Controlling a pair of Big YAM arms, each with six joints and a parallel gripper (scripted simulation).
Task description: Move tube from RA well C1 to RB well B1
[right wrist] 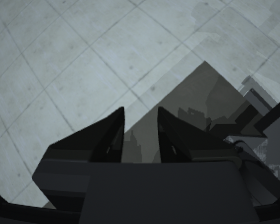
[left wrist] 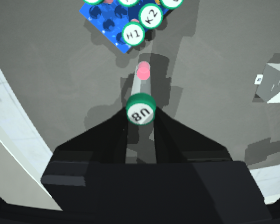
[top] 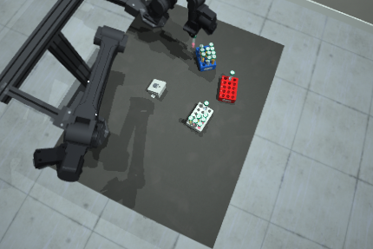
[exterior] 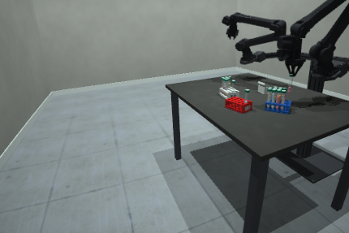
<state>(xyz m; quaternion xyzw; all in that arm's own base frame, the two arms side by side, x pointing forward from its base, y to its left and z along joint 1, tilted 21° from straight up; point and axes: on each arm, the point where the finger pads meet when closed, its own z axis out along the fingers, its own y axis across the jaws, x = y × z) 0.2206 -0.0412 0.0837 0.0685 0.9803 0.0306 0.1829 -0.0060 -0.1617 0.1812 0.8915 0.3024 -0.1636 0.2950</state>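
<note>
Right now the tube is 10 mm ahead of my left hand and 60 mm below it. From my left hand the other things lie so: white rack RB (180 mm ahead, 340 mm to the right, 170 mm below); then red rack (260 mm ahead, 140 mm to the right, 170 mm below); then white button box (90 mm behind, 280 mm to the right, 150 mm below).
</note>
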